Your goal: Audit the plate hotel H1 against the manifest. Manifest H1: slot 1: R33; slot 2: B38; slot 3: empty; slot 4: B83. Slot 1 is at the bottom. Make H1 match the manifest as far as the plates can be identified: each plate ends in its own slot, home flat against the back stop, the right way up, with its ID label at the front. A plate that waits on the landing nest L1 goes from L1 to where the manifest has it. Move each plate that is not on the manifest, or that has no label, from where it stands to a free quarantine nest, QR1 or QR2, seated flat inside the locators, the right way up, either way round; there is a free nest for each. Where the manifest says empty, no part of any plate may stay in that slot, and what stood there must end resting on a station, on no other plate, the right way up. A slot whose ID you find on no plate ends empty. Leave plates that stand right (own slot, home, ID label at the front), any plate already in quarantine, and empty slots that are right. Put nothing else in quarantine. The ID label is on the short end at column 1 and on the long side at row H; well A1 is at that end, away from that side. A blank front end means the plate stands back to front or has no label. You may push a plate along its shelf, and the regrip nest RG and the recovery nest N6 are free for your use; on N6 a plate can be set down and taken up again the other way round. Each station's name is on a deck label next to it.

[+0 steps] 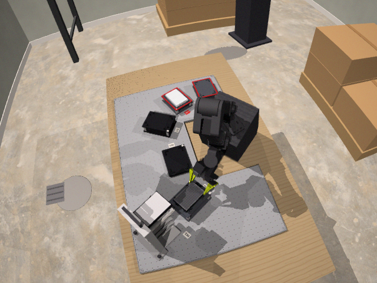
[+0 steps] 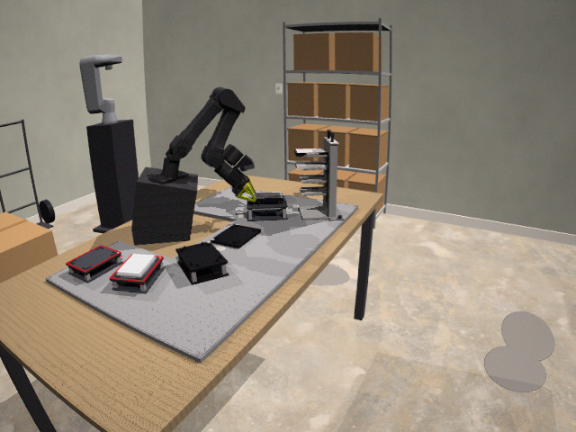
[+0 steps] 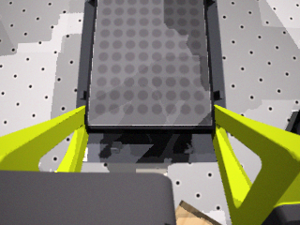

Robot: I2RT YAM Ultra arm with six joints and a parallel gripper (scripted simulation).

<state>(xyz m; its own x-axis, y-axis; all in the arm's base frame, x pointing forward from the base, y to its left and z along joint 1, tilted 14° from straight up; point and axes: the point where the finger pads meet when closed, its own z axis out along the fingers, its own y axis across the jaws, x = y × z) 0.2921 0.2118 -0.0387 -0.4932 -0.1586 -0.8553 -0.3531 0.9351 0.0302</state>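
My hand is 50 mm short of the dark well plate and 20 mm to the right of it. The rest, counted from my hand: RG deck label (50 mm behind, 20 mm to the right, 80 mm below); then H1 deck label (140 mm ahead, 160 mm to the left, 80 mm below); then regrip nest (50 mm ahead, 20 mm to the left, 30 mm below).
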